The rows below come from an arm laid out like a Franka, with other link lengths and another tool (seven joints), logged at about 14 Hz.
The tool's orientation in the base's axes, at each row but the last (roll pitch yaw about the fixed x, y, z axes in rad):
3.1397, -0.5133, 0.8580
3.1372, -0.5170, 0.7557
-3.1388, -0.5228, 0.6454
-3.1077, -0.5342, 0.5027
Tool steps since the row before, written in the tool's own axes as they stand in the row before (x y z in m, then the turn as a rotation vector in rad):
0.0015, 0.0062, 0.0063, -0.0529, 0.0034, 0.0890
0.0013, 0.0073, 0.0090, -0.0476, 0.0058, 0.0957
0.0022, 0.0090, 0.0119, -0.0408, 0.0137, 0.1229
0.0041, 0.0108, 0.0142, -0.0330, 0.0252, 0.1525
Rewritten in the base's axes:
0.0076, -0.0007, -0.0047, 0.0011, -0.0041, -0.1035
0.0091, -0.0015, -0.0072, 0.0086, -0.0005, -0.1067
0.0117, -0.0024, -0.0092, 0.0288, 0.0050, -0.1269
0.0146, -0.0038, -0.0104, 0.0531, 0.0064, -0.1487

